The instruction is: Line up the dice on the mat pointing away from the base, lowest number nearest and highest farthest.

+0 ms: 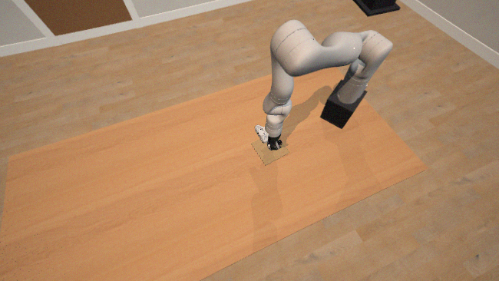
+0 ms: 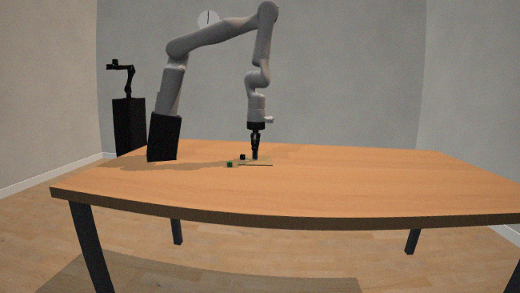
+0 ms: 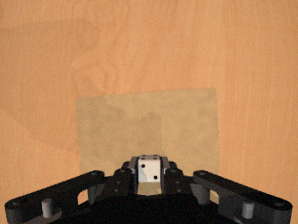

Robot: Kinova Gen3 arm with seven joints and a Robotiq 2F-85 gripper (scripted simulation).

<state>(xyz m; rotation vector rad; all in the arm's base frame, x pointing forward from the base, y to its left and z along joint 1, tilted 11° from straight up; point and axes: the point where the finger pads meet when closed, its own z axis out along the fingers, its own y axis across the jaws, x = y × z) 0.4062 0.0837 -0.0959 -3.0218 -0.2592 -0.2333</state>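
My gripper is now 1 cm above the white die. The rest, counted from my hand: black die 5 cm behind, 1 cm to the right, 1 cm below; then tan mat 3 cm below; then green die 11 cm to the right, 7 cm behind, 2 cm below.
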